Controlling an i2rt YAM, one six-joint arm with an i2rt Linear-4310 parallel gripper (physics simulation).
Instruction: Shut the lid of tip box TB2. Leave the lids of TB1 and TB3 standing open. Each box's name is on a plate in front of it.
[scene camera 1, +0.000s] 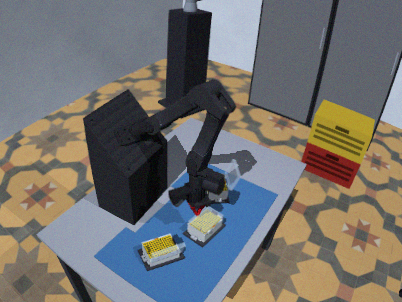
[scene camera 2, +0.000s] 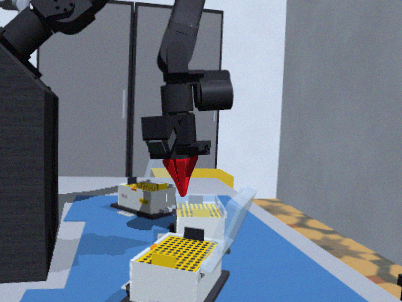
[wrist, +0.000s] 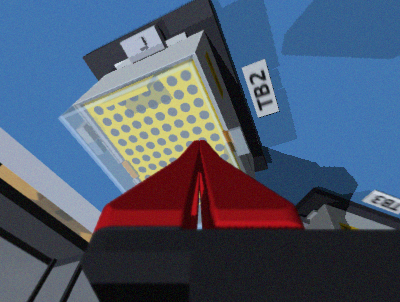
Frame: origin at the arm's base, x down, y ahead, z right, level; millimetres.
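Seen in the pictures: gripper, fingertip midpoint: (scene camera 1: 197, 215) (scene camera 2: 183, 196) (wrist: 199, 150); arm's base, origin of the base link: (scene camera 1: 136, 132) (scene camera 2: 8, 49).
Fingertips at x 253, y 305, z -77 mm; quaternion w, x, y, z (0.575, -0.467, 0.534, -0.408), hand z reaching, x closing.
Offsets run from my fingertips to a thing's top centre. "pt": to the spot under its first point. Level surfaces: height alone.
Tip box TB2 @[dz -22, dx +12, dy +15 mm] (scene camera 1: 205, 228) (scene camera 2: 200, 225) (wrist: 155, 115) is the middle box. Its clear lid @[pt dz -24, dx +12, dy +28 mm] (scene camera 1: 206, 218) (scene camera 2: 201, 200) lies down over the yellow rack; whether it is fully seated I cannot tell. The TB2 name plate @[pt dz -10, dx +87, dy -39 mm] (wrist: 260, 88) is beside it in the wrist view. My red-fingered gripper (scene camera 1: 198, 212) (scene camera 2: 183, 195) (wrist: 199, 150) is shut and empty, its tips close above TB2's edge; contact is unclear. TB1 (scene camera 1: 161, 252) (scene camera 2: 170, 272) has its clear lid (scene camera 2: 234, 227) tilted open. TB3 @[dz -209, dx +23, dy -126 mm] (scene camera 2: 146, 199) (wrist: 325, 218), partly behind the arm in scene view 1, has its lid @[pt dz -284, dx -14, dy -84 mm] (scene camera 1: 233, 173) upright.
The boxes stand on a blue mat @[dx +89 mm] (scene camera 1: 240, 235) (scene camera 2: 280, 270) on a grey table @[dx +93 mm] (scene camera 1: 65, 232). The arm's dark pedestal (scene camera 1: 125, 165) (scene camera 2: 27, 175) stands at the table's left side. A yellow and red crate stack (scene camera 1: 340, 142) stands on the floor beyond the table.
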